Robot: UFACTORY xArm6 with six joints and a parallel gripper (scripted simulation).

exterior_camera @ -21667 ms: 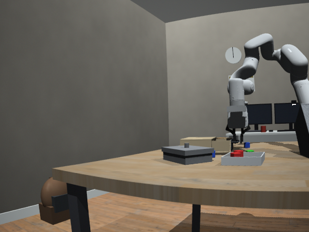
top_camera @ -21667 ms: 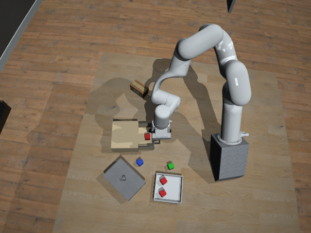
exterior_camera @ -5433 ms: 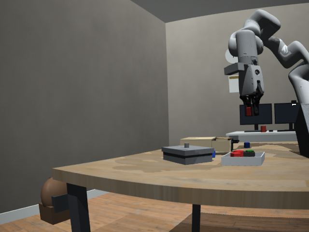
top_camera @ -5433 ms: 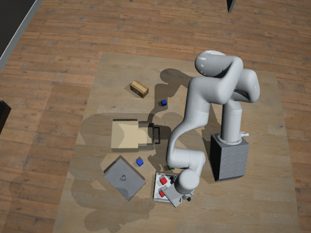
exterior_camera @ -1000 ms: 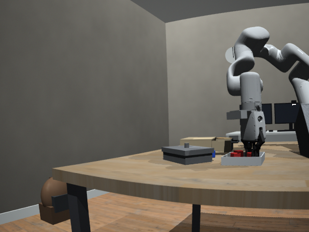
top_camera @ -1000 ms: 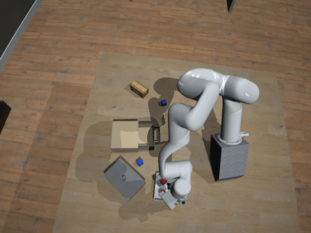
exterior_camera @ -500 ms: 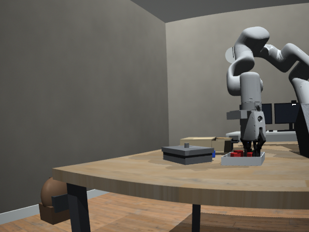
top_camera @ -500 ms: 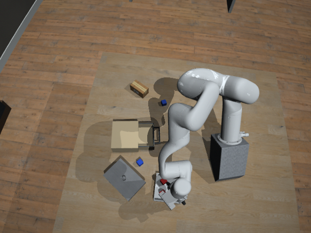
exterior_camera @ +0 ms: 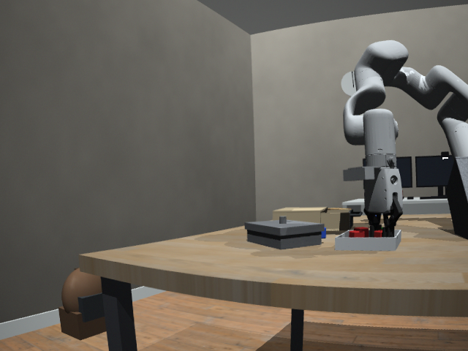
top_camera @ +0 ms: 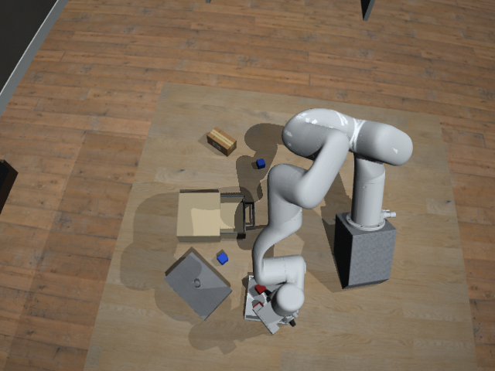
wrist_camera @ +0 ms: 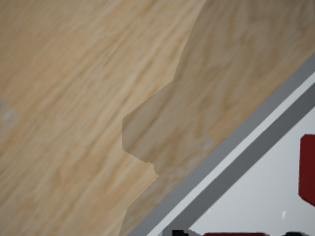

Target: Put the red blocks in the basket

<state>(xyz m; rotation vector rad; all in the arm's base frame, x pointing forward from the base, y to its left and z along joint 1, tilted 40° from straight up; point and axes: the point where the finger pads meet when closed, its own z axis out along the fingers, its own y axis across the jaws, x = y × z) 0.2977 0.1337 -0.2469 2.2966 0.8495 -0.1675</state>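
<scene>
Right now my hand is 40 mm to the left of the white basket, 30 mm short of it and 20 mm above it. The rest, counted from my hand: grey lid: 260 mm ahead, 80 mm to the right, 20 mm above; grey metal box: 260 mm ahead, 80 mm to the right, 10 mm below; green block: 160 mm to the right, 20 mm below, 10 mm ahead.
</scene>
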